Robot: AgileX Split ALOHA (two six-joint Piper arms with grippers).
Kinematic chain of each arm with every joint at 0, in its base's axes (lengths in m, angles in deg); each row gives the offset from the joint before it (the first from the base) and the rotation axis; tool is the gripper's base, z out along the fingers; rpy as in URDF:
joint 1: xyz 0 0 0.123 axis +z
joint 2: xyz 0 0 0 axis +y
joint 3: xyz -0.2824 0 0.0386 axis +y
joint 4: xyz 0.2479 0 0.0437 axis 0.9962 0 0.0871
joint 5: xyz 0 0 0 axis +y
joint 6: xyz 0.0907 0 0.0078 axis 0.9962 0 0.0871
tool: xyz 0 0 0 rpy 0 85 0
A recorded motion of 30 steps. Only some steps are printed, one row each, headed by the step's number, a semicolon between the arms.
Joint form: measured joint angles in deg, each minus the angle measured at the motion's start. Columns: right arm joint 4, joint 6, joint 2, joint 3, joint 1, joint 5; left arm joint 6, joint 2, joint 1, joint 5, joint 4, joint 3.
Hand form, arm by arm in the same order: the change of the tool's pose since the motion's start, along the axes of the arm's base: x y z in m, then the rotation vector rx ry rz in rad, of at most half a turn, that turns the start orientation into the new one. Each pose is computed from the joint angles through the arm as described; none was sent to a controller.
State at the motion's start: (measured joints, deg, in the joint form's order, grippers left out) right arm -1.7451 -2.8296 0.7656 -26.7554 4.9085 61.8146; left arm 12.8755 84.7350 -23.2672 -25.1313 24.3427 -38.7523
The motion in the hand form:
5: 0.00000 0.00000 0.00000 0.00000 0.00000 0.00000; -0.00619 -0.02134 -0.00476 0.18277 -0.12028 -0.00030
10: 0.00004 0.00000 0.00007 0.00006 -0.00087 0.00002; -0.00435 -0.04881 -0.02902 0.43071 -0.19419 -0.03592
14: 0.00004 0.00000 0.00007 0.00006 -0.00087 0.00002; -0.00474 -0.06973 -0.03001 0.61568 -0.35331 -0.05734
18: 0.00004 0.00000 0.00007 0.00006 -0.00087 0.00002; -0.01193 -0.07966 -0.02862 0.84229 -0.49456 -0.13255
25: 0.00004 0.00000 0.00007 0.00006 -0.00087 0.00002; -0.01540 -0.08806 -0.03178 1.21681 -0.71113 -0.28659
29: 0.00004 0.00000 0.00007 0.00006 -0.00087 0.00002; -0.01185 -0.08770 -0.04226 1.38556 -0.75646 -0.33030
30: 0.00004 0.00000 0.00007 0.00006 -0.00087 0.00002; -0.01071 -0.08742 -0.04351 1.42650 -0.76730 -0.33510
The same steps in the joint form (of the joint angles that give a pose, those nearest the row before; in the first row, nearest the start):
5: 0.00 0.00 0.00 0.00 0.00 0.00; 33.28 1.43 -7.29 0.00 -25.77 -0.05
10: 0.00 0.00 0.00 0.00 0.00 -0.05; 63.30 7.88 -13.97 -2.81 -46.22 -1.93
14: 0.00 0.00 0.00 0.00 0.00 -0.05; 83.17 10.97 -18.72 -9.16 -55.82 -4.06
18: 0.00 0.00 0.00 0.00 0.00 -0.05; 101.62 11.23 -21.62 -11.31 -60.00 -4.34
25: 0.00 0.00 0.00 0.00 0.00 -0.05; 127.73 12.30 -23.29 -12.47 -60.69 -4.72
29: 0.00 0.00 0.00 0.00 0.00 -0.05; 138.59 14.39 -23.29 -14.10 -62.73 -4.80
30: 0.00 0.00 0.00 0.00 0.00 -0.05; 141.40 14.77 -23.29 -14.64 -63.49 -4.93

